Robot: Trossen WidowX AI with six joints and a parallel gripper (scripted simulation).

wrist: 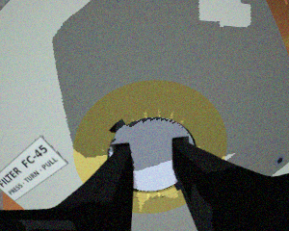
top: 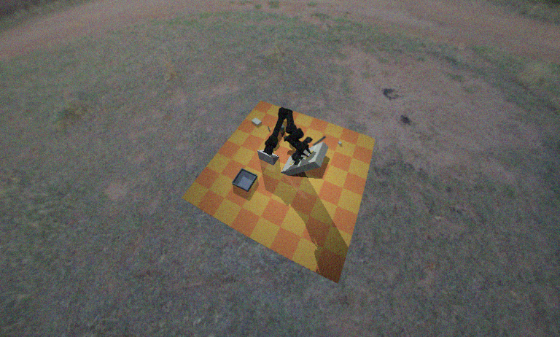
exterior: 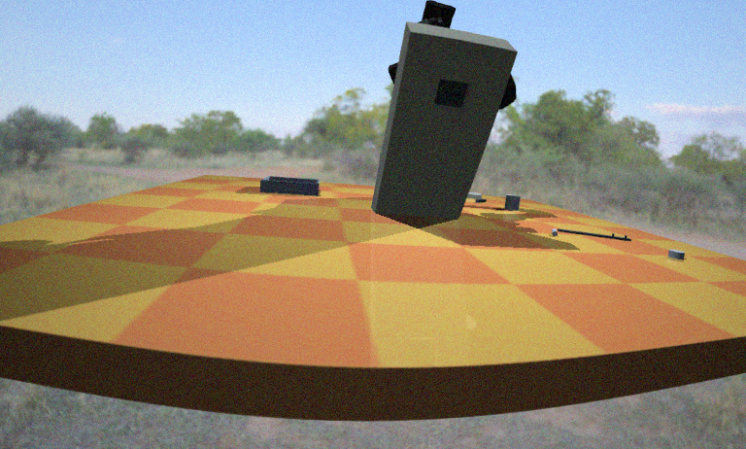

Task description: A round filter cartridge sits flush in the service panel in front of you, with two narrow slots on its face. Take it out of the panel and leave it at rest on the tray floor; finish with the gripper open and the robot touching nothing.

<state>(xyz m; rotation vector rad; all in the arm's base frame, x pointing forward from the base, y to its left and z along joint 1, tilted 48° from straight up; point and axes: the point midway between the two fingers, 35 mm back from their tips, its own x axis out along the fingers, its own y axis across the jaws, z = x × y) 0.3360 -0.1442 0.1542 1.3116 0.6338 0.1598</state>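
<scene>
The round filter cartridge is 1 cm below my gripper tip and 1 cm ahead of it. The rest, counted from my gripper tip: pale box: 69 cm behind, 30 cm to the left, 25 cm below; grey service panel: 8 cm below, 4 cm behind; tray: 41 cm behind, 31 cm to the right, 25 cm below.
</scene>
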